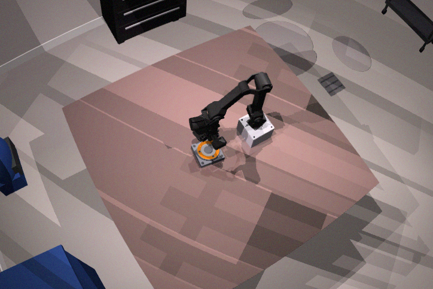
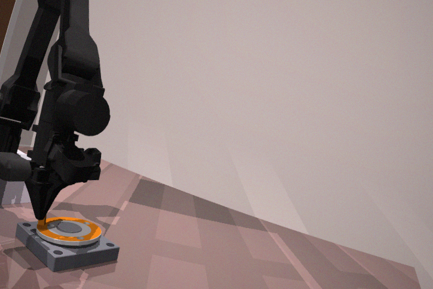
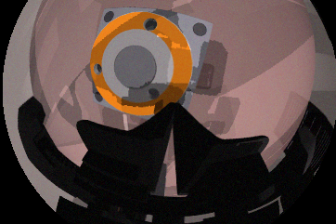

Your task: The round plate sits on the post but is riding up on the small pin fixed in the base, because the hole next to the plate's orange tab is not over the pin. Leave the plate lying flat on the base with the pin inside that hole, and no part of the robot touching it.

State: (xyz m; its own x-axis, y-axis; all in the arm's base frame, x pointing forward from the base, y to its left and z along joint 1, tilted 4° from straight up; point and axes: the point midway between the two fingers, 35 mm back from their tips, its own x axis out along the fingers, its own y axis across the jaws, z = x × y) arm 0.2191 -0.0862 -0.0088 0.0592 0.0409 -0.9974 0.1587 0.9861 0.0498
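Now: gripper tip 20 mm short of the round plate, 20 mm to the right of it and 10 mm above it. The rest, counted from my gripper tip: square grey base 40 mm ahead, 30 mm to the left, 20 mm below.
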